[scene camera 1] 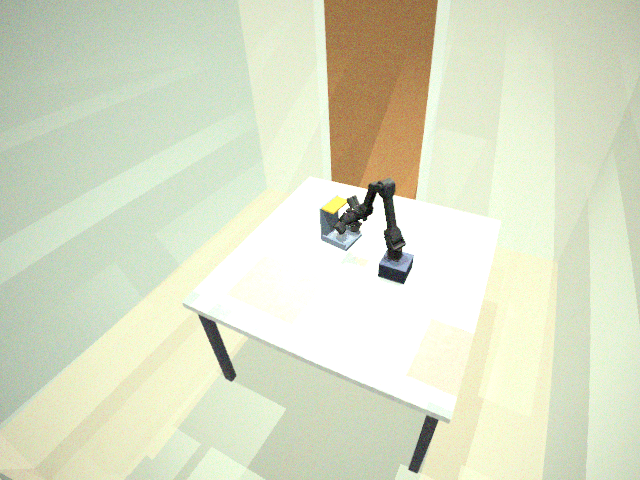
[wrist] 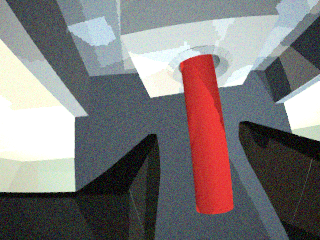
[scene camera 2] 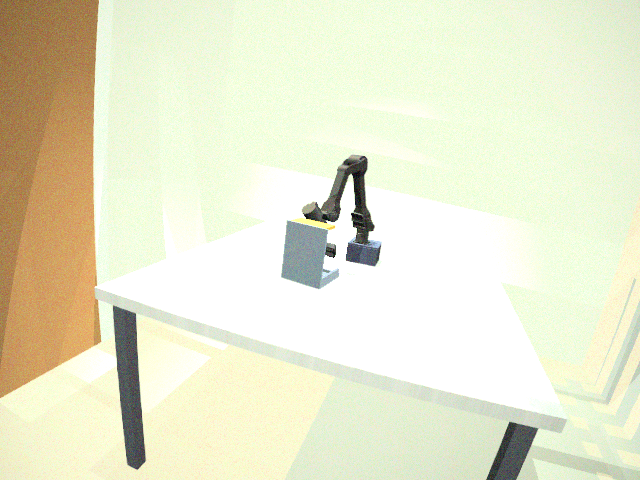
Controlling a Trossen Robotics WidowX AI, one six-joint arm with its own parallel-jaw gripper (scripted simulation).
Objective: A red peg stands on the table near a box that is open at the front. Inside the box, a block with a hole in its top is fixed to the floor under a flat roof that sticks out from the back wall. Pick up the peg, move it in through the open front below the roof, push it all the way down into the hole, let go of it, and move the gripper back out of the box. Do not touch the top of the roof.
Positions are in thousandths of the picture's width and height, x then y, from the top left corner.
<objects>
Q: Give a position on a red peg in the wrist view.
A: At 658,702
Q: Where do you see a box wall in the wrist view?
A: At 380,477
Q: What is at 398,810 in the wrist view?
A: My gripper.
</objects>
